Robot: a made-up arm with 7 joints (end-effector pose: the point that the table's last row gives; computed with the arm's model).
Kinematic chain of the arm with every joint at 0, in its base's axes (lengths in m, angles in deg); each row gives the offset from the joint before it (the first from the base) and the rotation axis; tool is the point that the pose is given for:
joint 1: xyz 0 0 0.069 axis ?
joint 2: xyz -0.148 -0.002 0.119 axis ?
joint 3: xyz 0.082 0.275 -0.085 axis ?
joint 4: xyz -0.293 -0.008 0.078 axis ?
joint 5: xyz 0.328 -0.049 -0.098 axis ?
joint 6: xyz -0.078 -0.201 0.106 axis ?
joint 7: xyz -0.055 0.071 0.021 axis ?
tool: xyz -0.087 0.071 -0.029
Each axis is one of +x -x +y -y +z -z.
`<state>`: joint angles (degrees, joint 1 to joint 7).
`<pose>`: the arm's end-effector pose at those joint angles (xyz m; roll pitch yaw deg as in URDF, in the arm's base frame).
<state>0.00 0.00 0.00 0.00 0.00 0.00 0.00</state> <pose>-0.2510 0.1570 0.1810 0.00 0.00 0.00</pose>
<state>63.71 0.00 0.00 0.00 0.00 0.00 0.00</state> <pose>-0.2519 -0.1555 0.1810 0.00 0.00 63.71</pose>
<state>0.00 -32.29 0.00 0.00 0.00 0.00 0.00</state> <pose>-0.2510 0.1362 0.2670 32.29 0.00 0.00</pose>
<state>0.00 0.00 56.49 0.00 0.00 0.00 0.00</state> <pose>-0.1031 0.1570 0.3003 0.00 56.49 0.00</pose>
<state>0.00 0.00 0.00 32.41 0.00 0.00 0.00</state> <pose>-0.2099 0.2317 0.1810 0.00 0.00 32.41</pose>
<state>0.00 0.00 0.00 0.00 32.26 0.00 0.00</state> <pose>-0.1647 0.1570 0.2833 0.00 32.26 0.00</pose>
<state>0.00 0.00 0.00 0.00 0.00 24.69 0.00</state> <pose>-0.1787 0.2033 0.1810 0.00 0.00 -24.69</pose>
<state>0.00 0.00 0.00 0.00 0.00 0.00 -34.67</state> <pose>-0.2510 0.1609 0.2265 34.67 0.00 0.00</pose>
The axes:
joint 1: +z
joint 2: -x
joint 3: +y
joint 4: +z
joint 5: +y
joint 6: -z
joint 7: -x

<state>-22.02 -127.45 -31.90 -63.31 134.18 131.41 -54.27</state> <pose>-0.0469 0.5114 0.3314 164.69 43.67 130.85</pose>
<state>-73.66 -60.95 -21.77 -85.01 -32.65 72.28 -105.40</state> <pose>-0.0060 0.4715 0.2070 81.29 22.86 106.16</pose>
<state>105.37 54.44 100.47 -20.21 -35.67 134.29 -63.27</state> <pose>0.0366 0.1503 0.2169 145.74 -61.16 -132.20</pose>
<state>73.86 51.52 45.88 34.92 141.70 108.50 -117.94</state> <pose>-0.0280 -0.1064 -0.3282 -91.36 -14.40 26.91</pose>
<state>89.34 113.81 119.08 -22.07 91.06 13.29 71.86</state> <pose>0.1561 0.0880 0.2762 -119.99 2.21 -127.44</pose>
